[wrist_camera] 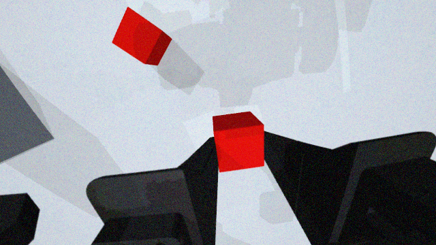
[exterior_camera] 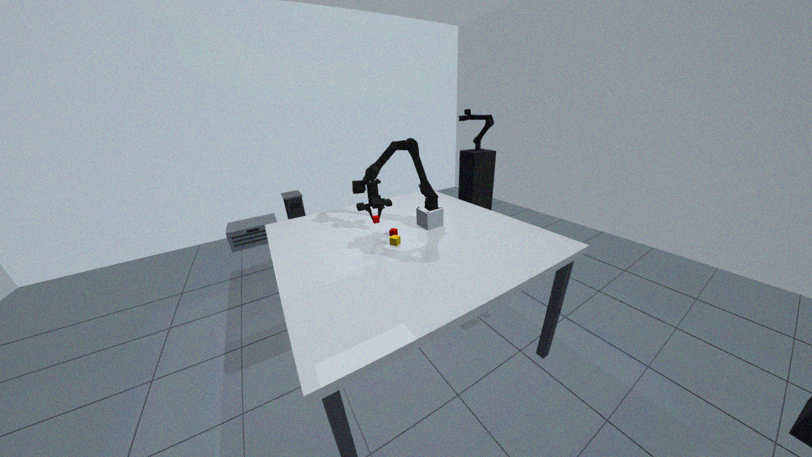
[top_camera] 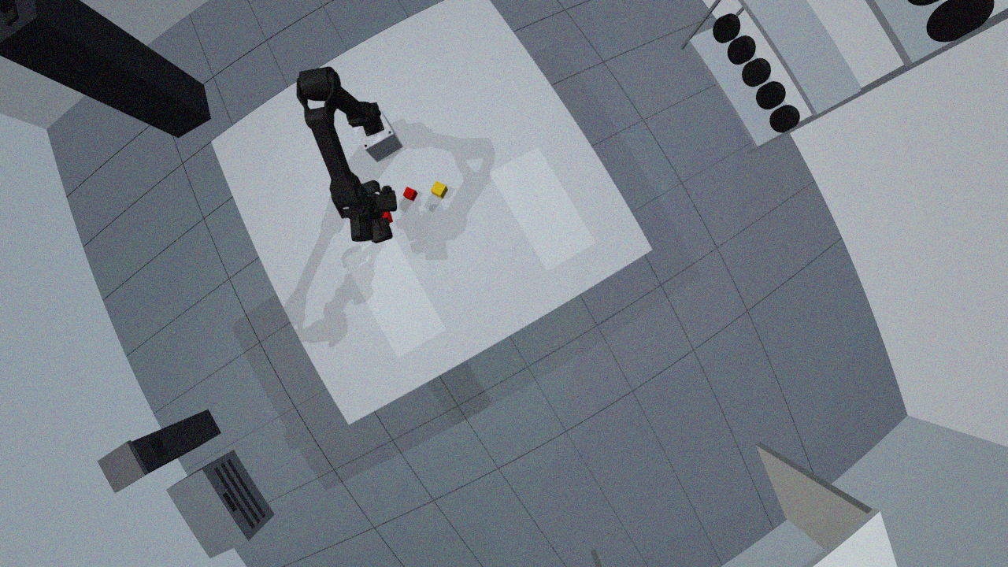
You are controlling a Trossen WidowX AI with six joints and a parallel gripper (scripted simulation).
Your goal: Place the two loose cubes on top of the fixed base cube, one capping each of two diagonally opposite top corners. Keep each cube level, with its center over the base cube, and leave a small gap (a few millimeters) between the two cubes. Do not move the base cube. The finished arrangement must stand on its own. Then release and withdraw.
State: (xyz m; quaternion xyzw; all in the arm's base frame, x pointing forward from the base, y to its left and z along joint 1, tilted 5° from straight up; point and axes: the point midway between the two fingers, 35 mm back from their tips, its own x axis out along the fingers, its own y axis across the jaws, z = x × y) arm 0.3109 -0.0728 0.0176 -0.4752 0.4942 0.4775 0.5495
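My gripper tip is 4 cm past the yellow cube, 20 cm to the right of it and 5 cm above it.
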